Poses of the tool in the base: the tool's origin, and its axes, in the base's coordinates. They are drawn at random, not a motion.
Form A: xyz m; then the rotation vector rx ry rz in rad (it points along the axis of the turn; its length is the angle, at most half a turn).
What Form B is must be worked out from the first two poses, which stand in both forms.
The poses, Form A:
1: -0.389, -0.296, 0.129, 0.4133, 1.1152, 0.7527
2: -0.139, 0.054, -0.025, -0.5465, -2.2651, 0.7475
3: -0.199, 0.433, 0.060, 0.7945, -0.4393, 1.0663
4: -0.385, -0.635, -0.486, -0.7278, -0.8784, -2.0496
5: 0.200, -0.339, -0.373, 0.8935, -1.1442, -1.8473
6: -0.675, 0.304, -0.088, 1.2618, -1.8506, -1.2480
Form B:
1: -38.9, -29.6, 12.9, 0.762, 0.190, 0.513, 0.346
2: -13.9, 5.4, -2.5, 0.340, -0.210, -0.870, 0.287
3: -19.9, 43.3, 6.0, 0.765, 0.366, -0.202, 0.491
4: -38.5, -63.5, -48.6, 0.388, -0.286, -0.345, -0.805
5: 20.0, -33.9, -37.3, 0.386, 0.351, -0.449, -0.725
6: -67.5, 30.4, -8.8, 0.285, 0.472, -0.692, -0.467
